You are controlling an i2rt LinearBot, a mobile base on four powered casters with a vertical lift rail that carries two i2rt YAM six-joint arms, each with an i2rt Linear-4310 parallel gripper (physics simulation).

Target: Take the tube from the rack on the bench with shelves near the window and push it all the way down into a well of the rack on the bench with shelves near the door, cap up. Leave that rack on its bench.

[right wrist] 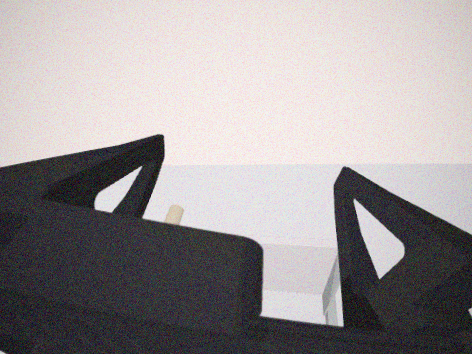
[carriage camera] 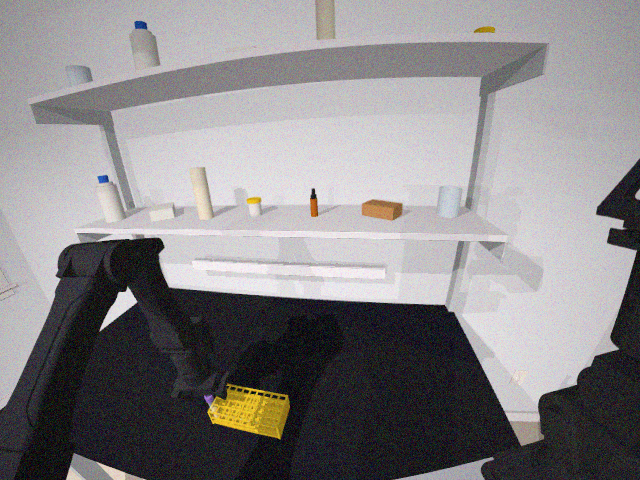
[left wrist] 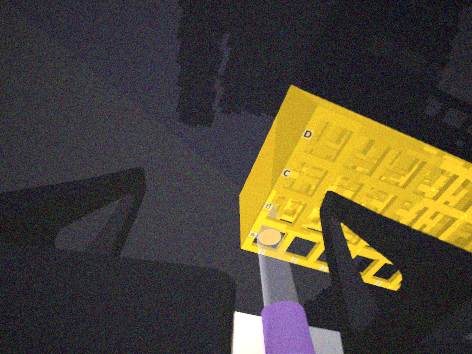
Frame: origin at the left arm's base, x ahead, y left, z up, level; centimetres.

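Seen in the pictures: left gripper, fingertip midpoint: (left wrist: pixel 234 189); right gripper, fingertip midpoint: (right wrist: pixel 252 160); right arm's base, origin of the base link: (carriage camera: pixel 556 476).
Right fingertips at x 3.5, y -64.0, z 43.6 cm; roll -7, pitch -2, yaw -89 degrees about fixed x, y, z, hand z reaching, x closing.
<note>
Pixels of each thing's top centre, then the offset from my right fingertips to it. "*": a spot on its surface instead. Level surfaces: height alone.
- black bench top, its level: dz -71.2 cm
- clear tube with a purple cap, middle of its top: (carriage camera: pixel 208 394) dx +27.6, dy +58.2, dz -59.3 cm
- lower shelf, its level: dz -25.5 cm
- white bottle, surface spot: (carriage camera: pixel 110 200) * dx +78.2, dy +104.2, dz -17.1 cm
- cream cylinder, surface spot: (carriage camera: pixel 202 195) * dx +70.0, dy +64.1, dz -16.9 cm
- amber dropper bottle, surface spot: (carriage camera: pixel 313 205) * dx +64.2, dy +26.6, dz -21.6 cm
- brown block, surface spot: (carriage camera: pixel 381 209) * dx +57.7, dy +5.7, dz -22.5 cm
- pale blue cup, surface spot: (carriage camera: pixel 449 201) * dx +54.9, dy -15.7, dz -20.2 cm
A yellow rack (carriage camera: pixel 284 417) (left wrist: pixel 263 172) stands on the black bench top (carriage camera: pixel 403 372) at the lower middle of the carriage view. A clear tube with a purple cap (carriage camera: pixel 208 399) (left wrist: pixel 285 325) stands cap up in the corner well of row A, at the rack's left end. My left gripper (carriage camera: pixel 200 391) (left wrist: pixel 234 189) is open close to the tube. In the left wrist view the tube shows between the fingers' sides, low in the picture, and neither finger grips it. My right gripper (right wrist: pixel 252 160) is open and empty, up at the right, away from the bench.
A lower shelf (carriage camera: pixel 289 227) behind the bench holds a white bottle (carriage camera: pixel 110 200), a cream cylinder (carriage camera: pixel 202 195), an amber dropper bottle (carriage camera: pixel 313 205), a brown block (carriage camera: pixel 381 209) and a pale blue cup (carriage camera: pixel 449 201). An upper shelf (carriage camera: pixel 310 62) spans above.
</note>
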